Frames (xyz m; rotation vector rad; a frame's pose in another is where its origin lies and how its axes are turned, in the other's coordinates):
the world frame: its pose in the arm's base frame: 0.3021 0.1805 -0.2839 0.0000 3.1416 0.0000
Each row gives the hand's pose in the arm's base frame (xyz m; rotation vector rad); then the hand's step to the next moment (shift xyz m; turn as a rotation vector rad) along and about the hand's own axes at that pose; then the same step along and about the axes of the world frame.
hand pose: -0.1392 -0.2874 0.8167 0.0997 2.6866 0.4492
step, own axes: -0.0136 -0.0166 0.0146 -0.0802 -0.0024 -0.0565
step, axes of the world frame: -0.0183 -0.0132 0.0127 -0.0500 -0.0299 -0.0790
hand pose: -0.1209 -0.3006 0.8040 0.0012 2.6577 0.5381
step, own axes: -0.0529 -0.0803 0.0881 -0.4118 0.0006 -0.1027
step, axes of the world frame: -0.0907 -0.0460 0.0817 -0.3323 -0.0720 -0.2540
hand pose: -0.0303 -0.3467 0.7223 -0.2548 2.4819 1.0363
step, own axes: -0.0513 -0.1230 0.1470 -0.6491 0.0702 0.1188
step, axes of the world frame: -0.1333 0.0182 0.1458 -0.5915 0.1349 -0.2688
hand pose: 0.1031 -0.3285 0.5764 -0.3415 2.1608 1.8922
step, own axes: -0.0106 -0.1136 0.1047 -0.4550 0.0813 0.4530
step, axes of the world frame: -0.0514 0.0892 0.1157 -0.4158 0.4653 -0.1716
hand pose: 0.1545 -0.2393 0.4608 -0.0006 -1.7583 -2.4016
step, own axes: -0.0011 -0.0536 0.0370 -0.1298 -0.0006 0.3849
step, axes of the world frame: 0.0096 0.0509 0.0395 -0.0907 0.3818 -0.1049
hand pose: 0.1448 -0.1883 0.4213 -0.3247 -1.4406 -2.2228
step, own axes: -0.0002 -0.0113 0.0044 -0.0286 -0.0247 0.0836
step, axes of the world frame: 0.0058 0.0079 0.0072 -0.0077 0.0914 -0.0031
